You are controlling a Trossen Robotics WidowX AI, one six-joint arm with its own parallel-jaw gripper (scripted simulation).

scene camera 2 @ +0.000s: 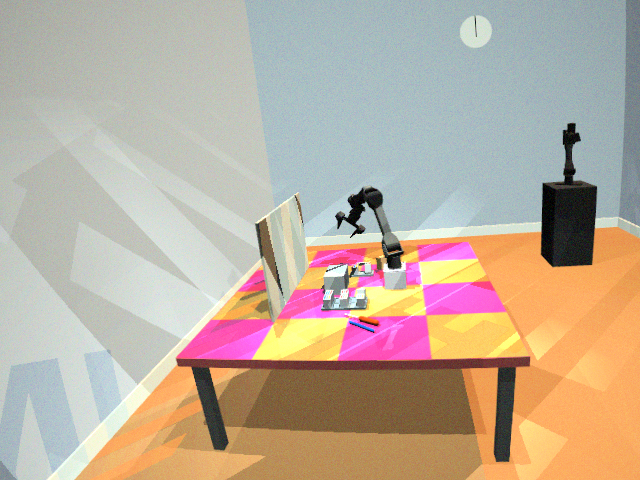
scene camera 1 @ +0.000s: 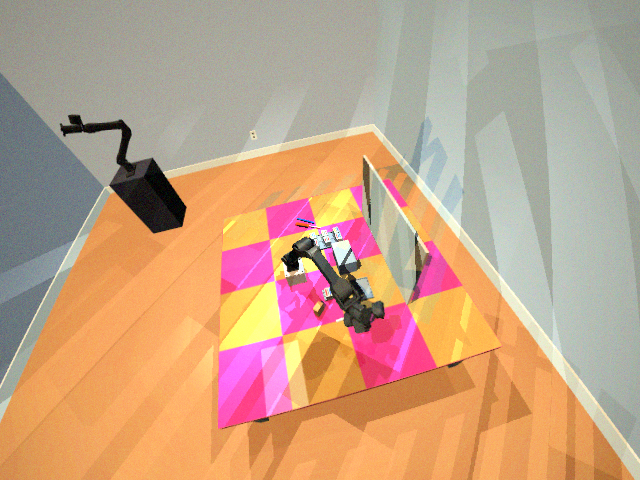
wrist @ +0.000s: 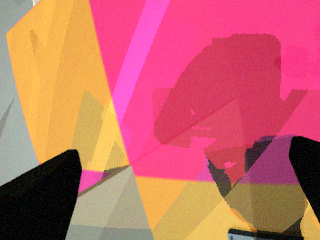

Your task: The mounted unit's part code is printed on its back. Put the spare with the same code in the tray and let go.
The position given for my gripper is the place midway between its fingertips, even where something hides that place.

Note:
My gripper (wrist: pixel 189 154) is open and holds nothing. Also in view: a mirror panel (scene camera 1: pixel 405 253).
The mirror panel also shows in scene camera 2 (scene camera 2: pixel 281 238).

